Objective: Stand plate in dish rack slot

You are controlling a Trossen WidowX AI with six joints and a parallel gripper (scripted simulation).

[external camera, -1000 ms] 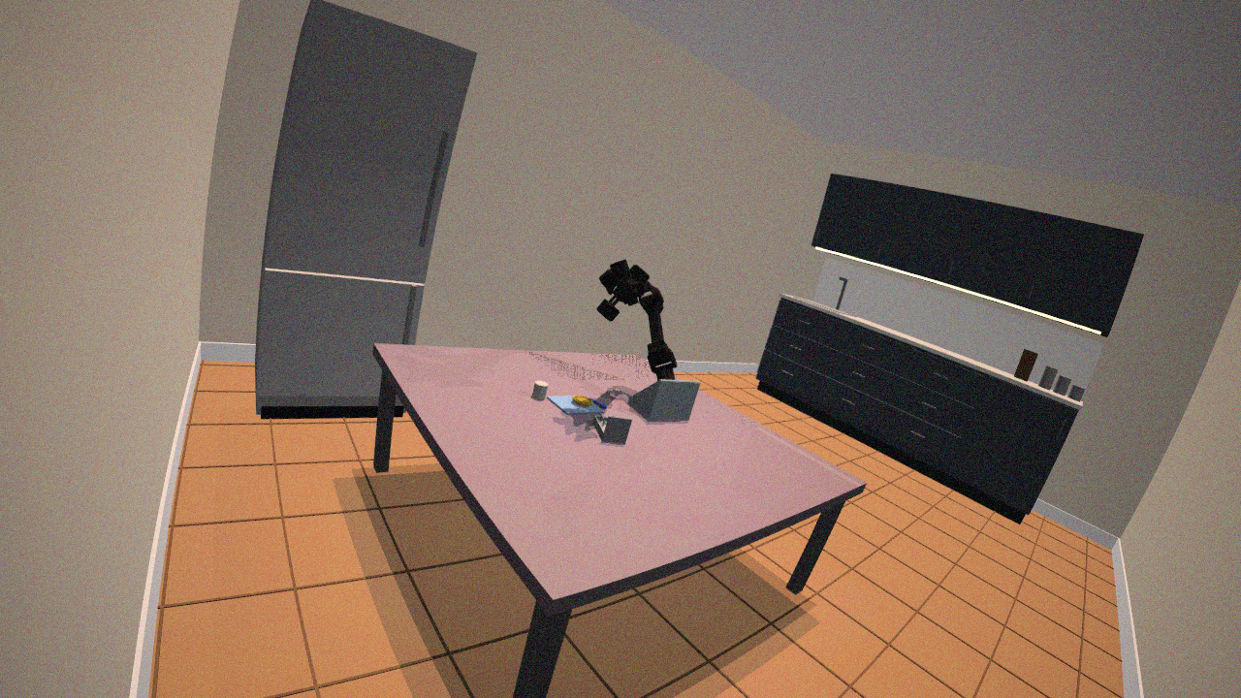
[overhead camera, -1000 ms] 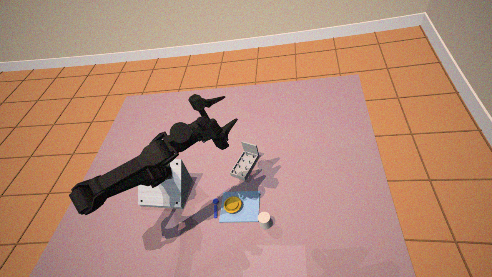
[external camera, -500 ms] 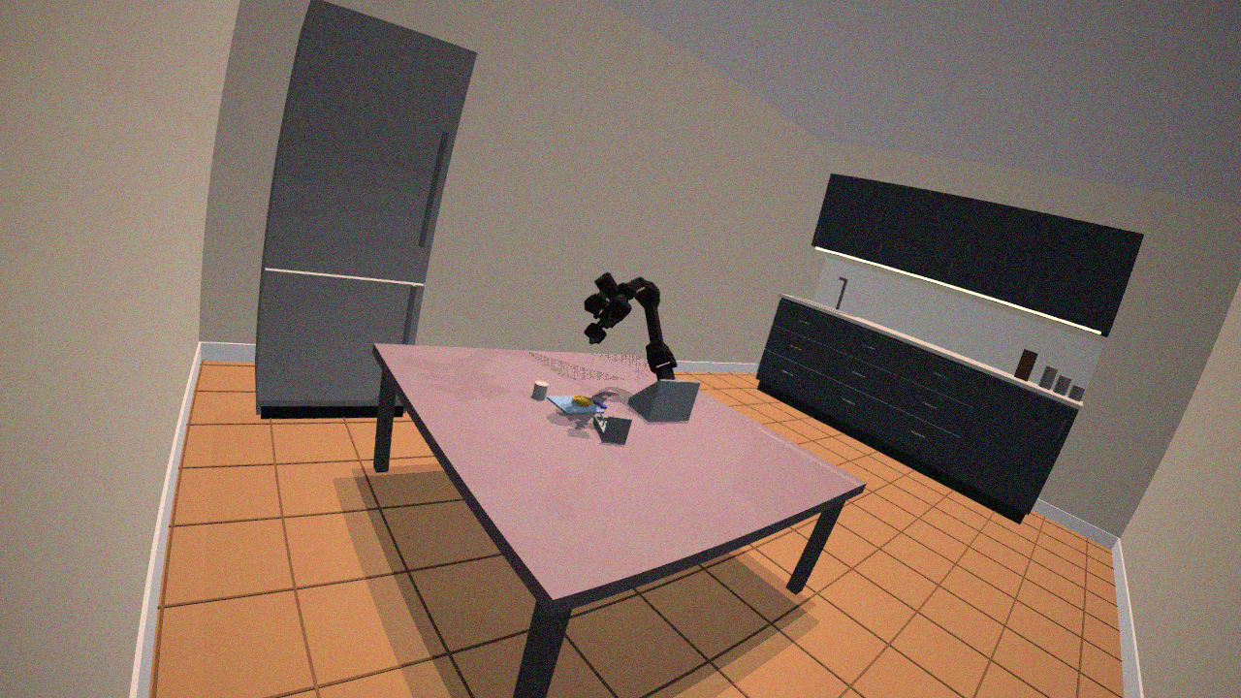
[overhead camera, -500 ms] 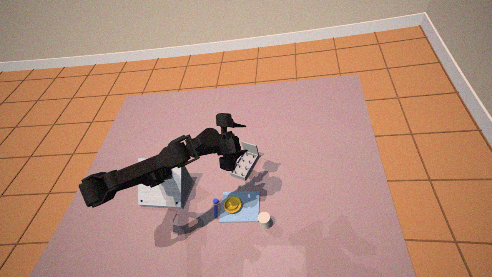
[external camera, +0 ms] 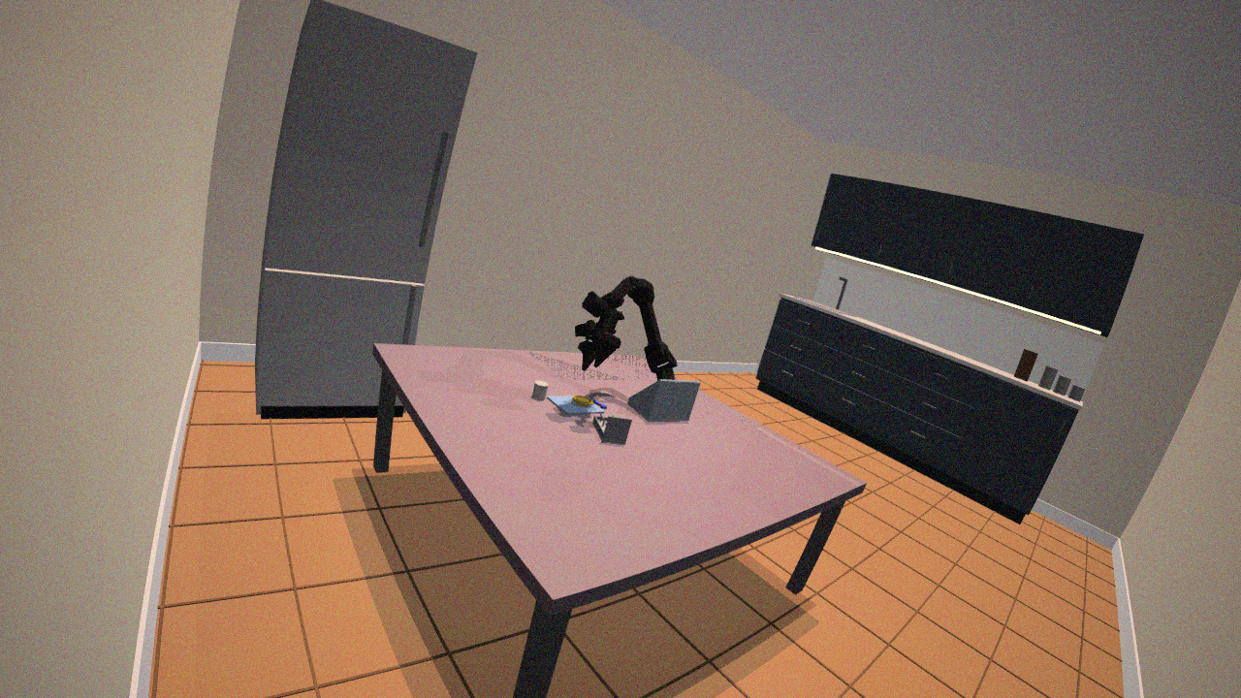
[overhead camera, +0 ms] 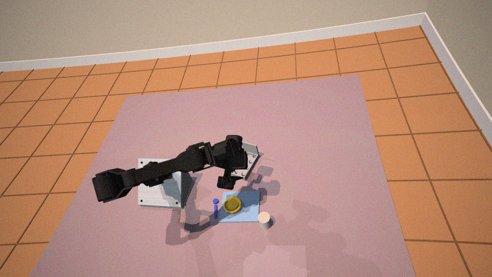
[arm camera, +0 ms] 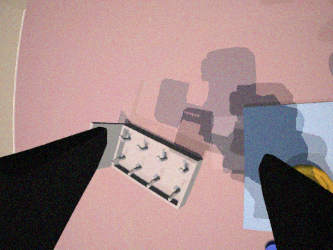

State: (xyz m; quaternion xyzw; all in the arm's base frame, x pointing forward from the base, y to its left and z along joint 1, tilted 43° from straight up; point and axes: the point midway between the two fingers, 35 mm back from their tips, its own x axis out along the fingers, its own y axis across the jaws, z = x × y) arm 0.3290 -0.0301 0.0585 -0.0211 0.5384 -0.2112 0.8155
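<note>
My gripper tip is now 14 cm above the yellow plate, 7 cm to the left of it and 7 cm past it. The rest, counted from my gripper tip: white cup 15 cm to the right, 14 cm below, 5 cm ahead; blue spoon 16 cm below, 14 cm behind, 6 cm to the right; grey dish rack 14 cm below, 12 cm to the left, 3 cm behind.
</note>
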